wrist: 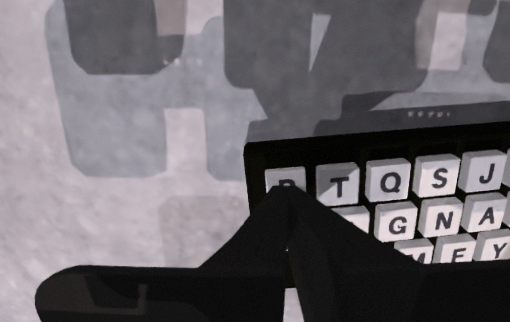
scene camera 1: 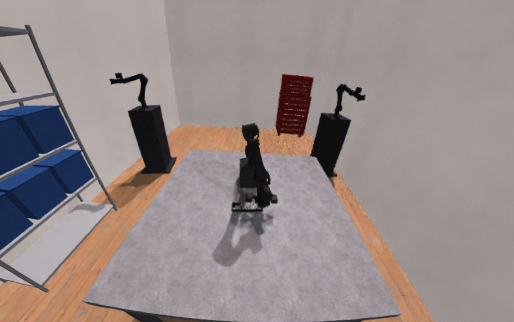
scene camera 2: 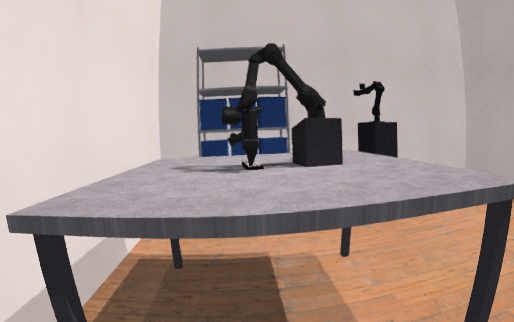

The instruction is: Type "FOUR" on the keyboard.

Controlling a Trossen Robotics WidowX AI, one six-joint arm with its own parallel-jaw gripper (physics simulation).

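Frame: origin at the arm's base, x ahead, y left, z up, level; millimetres.
Seen in the pictures: gripper, between the fingertips: (wrist: 283,197) (scene camera 1: 260,207) (scene camera 2: 250,165); arm's base, origin of its link: (scene camera 1: 253,161) (scene camera 2: 317,122).
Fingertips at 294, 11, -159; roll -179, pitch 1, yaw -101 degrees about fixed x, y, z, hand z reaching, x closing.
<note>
Offsets run from my fingertips to a thing's middle, as dx, dy, dz. Level surfaces: height alone.
The black keyboard @[-23, -81, -6] (scene camera 1: 241,207) (scene camera 2: 258,166) (wrist: 300,146) with white letter keys lies on the table; its left end shows in the wrist view. My gripper (scene camera 1: 260,205) (scene camera 2: 251,164) (wrist: 283,197) is shut and empty, pointing down, with its tip at the R key @[+3, -2, -2] (wrist: 285,175) in the corner. The fingers cover the lower part of that letter. Contact looks very close, but how far the key is down is hard to tell. The T key @[+1, -20, +0] (wrist: 337,187) is beside it. The F key @[-40, -65, +0] (wrist: 457,254) is partly cut off by the gripper body. The O and U keys cannot be made out.
The grey table @[dz -14] (scene camera 1: 300,265) (scene camera 2: 150,197) carries the arm's black base block (scene camera 2: 317,142) behind the keyboard. Two other arms stand on black pedestals (scene camera 1: 148,140) (scene camera 1: 330,142) beyond the table. A shelf rack with blue bins (scene camera 1: 47,127) and a red cabinet (scene camera 1: 294,105) stand farther off.
</note>
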